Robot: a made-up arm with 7 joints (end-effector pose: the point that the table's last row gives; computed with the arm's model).
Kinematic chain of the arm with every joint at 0, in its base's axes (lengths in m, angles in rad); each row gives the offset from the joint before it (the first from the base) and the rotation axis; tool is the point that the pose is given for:
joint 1: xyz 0 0 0.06 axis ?
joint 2: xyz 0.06 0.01 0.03 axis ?
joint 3: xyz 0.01 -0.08 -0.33 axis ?
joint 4: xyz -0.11 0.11 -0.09 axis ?
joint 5: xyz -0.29 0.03 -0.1 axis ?
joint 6: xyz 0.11 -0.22 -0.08 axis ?
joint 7: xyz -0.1 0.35 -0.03 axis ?
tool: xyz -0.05 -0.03 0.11
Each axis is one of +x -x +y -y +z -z.
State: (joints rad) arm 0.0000 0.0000 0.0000 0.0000 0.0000 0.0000 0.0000
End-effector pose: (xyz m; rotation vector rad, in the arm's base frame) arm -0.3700 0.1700 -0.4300 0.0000 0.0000 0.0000
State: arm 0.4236 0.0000 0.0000 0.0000 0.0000 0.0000 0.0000
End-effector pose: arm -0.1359 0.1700 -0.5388 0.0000 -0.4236 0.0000
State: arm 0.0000 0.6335 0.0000 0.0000 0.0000 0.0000 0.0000
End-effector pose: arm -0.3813 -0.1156 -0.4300 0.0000 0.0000 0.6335
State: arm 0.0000 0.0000 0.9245 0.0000 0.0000 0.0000 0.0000
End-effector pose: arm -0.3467 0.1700 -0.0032 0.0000 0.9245 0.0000
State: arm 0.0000 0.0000 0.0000 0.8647 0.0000 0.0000 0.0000
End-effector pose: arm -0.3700 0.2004 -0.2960 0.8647 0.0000 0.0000
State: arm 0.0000 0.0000 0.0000 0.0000 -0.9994 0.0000 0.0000
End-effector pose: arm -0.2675 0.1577 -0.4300 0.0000 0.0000 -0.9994
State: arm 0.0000 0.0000 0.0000 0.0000 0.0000 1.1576 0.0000
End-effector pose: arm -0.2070 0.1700 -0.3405 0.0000 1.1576 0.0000
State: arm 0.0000 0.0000 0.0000 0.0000 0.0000 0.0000 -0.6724
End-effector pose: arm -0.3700 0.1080 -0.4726 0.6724 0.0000 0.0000
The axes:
joint 1: -y
joint 2: +z
joint 3: +y
joint 4: +x
joint 5: +z
joint 6: +y
joint 7: -x

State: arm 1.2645 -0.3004 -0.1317 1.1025 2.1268 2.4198 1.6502
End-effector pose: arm 0.2493 0.3456 -0.6129 3.0012 0.1909 0.4786
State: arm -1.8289 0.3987 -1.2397 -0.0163 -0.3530 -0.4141 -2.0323
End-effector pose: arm -0.8387 0.2086 -0.0249 2.2003 -0.2305 -0.4851
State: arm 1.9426 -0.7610 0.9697 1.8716 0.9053 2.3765 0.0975
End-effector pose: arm -0.1448 0.0320 0.1461 -0.2996 -0.5812 1.7209
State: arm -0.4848 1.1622 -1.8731 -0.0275 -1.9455 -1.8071 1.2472
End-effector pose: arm 0.1473 0.3957 -0.4660 -0.3737 0.5059 -2.2195
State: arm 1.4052 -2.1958 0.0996 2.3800 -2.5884 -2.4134 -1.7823
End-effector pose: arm 0.3695 0.3399 0.6528 -1.6973 0.9084 1.4653
